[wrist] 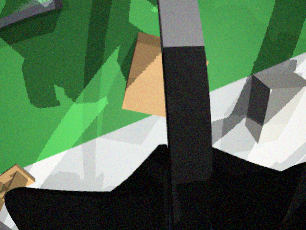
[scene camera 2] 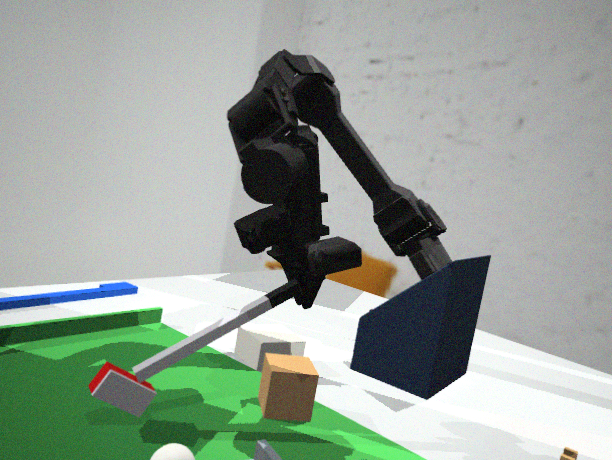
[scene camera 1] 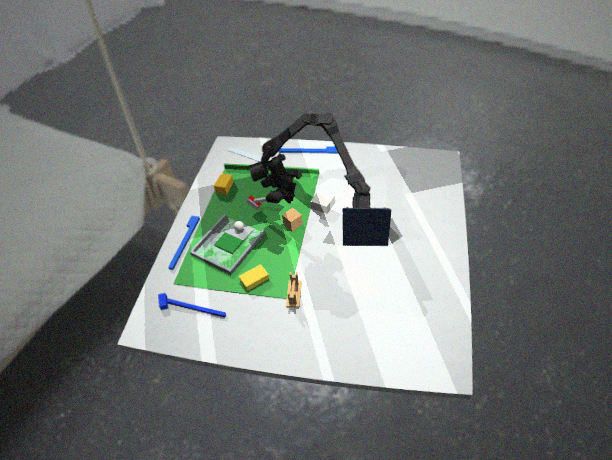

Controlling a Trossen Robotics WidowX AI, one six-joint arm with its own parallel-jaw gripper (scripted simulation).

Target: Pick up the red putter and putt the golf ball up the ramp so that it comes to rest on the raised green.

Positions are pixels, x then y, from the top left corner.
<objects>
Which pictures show my gripper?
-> The wrist view, scene camera 2 and scene camera 1: all of them.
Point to a tan cube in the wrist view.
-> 144,92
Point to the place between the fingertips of my gripper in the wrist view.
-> At 178,151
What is my gripper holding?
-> A red putter.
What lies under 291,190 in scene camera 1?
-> My gripper.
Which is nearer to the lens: the tan cube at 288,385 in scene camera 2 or the white block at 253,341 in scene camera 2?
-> The tan cube.
</objects>
